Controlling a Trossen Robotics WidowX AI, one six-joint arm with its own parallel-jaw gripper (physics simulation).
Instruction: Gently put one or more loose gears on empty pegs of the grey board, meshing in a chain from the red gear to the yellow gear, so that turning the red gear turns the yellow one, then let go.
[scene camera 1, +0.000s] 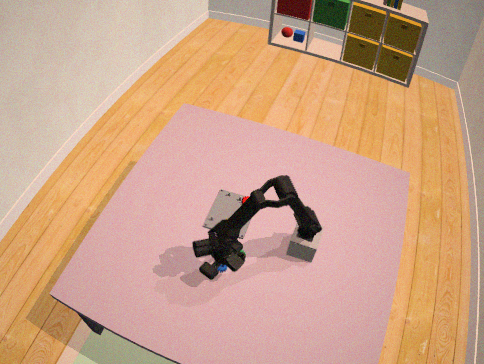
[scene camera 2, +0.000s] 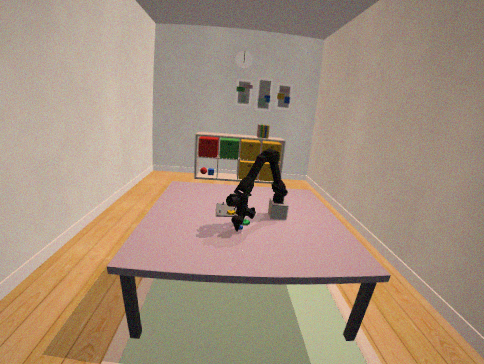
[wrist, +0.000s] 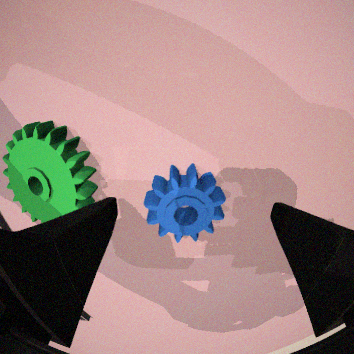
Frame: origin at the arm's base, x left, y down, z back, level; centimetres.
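Seen in the pictures: gripper, between the fingertips: (scene camera 1: 219, 268) (scene camera 2: 238, 228) (wrist: 198, 208); arm's base, origin of its link: (scene camera 1: 306, 232) (scene camera 2: 278, 201).
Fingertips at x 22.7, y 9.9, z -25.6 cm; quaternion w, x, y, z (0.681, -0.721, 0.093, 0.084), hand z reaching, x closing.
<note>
Pixels of each thing's middle, then the offset from my fingertips to it. "spot": a spot on its surface instead. Level surfaces: height alone.
- blue gear, middle of its body: (wrist: 184, 206) (scene camera 1: 221, 267) (scene camera 2: 239, 227) dx -0.7, dy -0.2, dz +0.5 cm
- larger green gear, middle of its body: (wrist: 43, 179) (scene camera 2: 244, 222) dx -8.3, dy -0.2, dz +3.6 cm
- grey board, middle of its body: (scene camera 1: 231, 211) (scene camera 2: 229, 208) dx -26.5, dy -0.9, dz -6.9 cm
- red gear, a spot on its surface: (scene camera 1: 245, 200) spot: dx -33.7, dy -1.7, dz -3.7 cm
- yellow gear, middle of its body: (scene camera 2: 231, 213) dx -17.8, dy -0.9, dz -4.9 cm
- pink table, height of its surface: dy +0.7 cm
The blue gear (scene camera 1: 221, 268) (scene camera 2: 240, 227) (wrist: 185, 194) lies flat on the table, between my gripper's spread fingertips in the wrist view and below them. My gripper (scene camera 1: 222, 265) (scene camera 2: 244, 218) (wrist: 198, 208) is open and holds nothing. The larger green gear (scene camera 1: 242, 253) (scene camera 2: 246, 222) (wrist: 35, 155) lies beside the blue one, outside the left finger, which hides its lower edge. The grey board (scene camera 1: 220, 210) (scene camera 2: 221, 212) carries small pegs. The red gear (scene camera 1: 245, 200) sits near its far edge, partly behind the arm. The yellow gear (scene camera 2: 231, 212) is on the board and hidden by the arm in scene camera 1.
The arm's grey base block (scene camera 1: 301, 247) (scene camera 2: 278, 210) stands on the pink table (scene camera 1: 330, 300) (scene camera 2: 300, 250), to the right of the board and gears. The forearm passes over the board's right side in scene camera 1. A shelf unit (scene camera 1: 326, 51) stands against the far wall.
</note>
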